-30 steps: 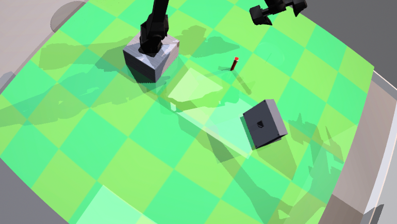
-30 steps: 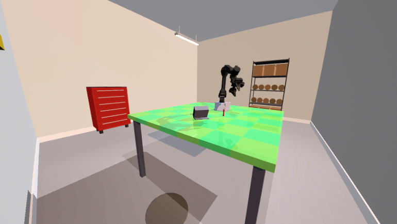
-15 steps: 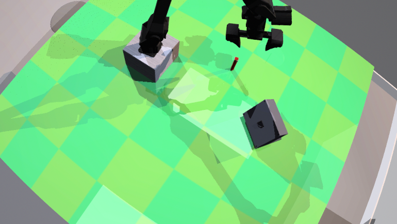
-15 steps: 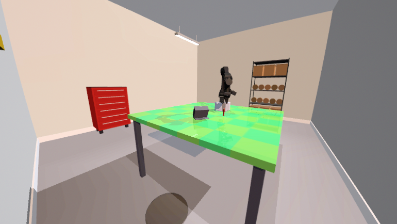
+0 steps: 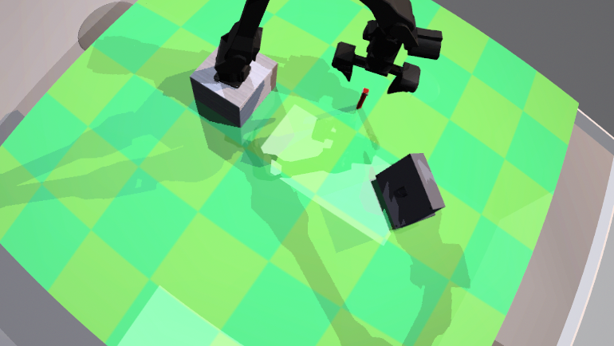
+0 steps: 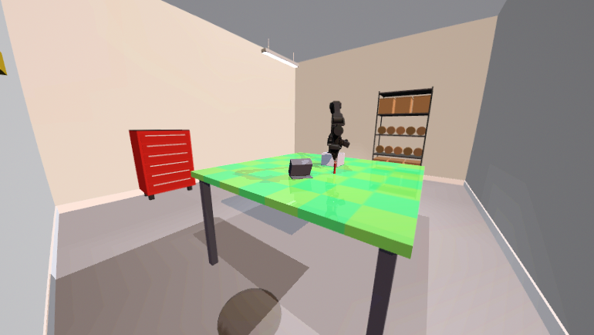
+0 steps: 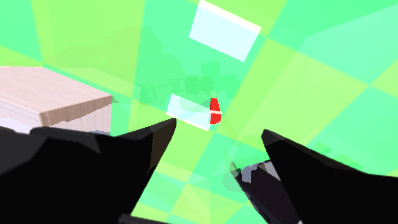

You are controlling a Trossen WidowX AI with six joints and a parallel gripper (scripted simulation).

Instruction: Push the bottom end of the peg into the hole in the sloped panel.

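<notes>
The red peg is 40 mm below my gripper tip. Also, from my gripper tip: panel (180 mm ahead, 170 mm to the right, 50 mm below).
</notes>
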